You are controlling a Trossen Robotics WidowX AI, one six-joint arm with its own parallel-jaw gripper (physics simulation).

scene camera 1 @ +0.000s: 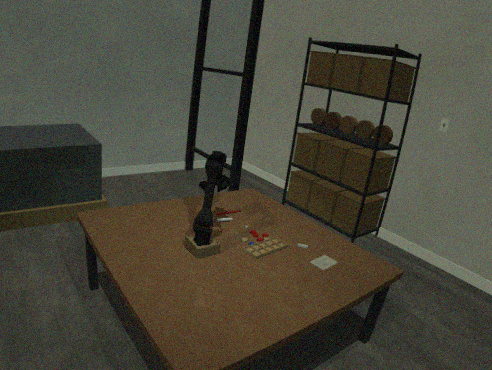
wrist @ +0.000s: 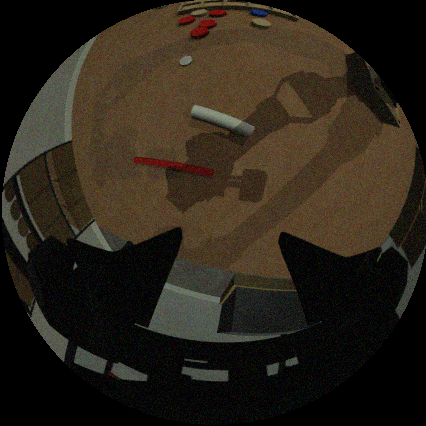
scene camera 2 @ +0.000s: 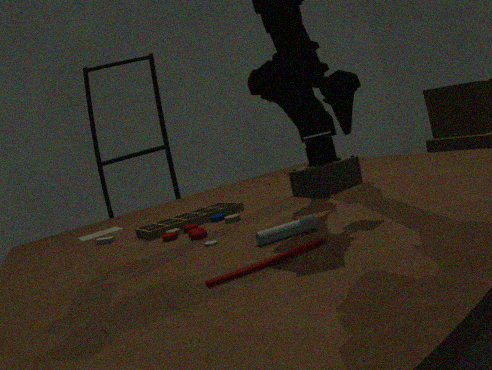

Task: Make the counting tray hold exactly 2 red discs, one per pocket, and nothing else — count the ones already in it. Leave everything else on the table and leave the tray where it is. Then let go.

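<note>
The tan counting tray lies on the table; its near edge shows at the top of the wrist view. No red shows in its pockets in scene camera 1, but the pockets are too dim to read surely. Several red discs lie close together on the table beside it, among them one disc. A blue disc and a cream disc lie near the tray. My gripper is open and empty, high above the table, away from the discs.
A white cylinder and a red stick lie on the table. A small pale disc lies before the red discs. A white piece and a pale square lie beyond the tray.
</note>
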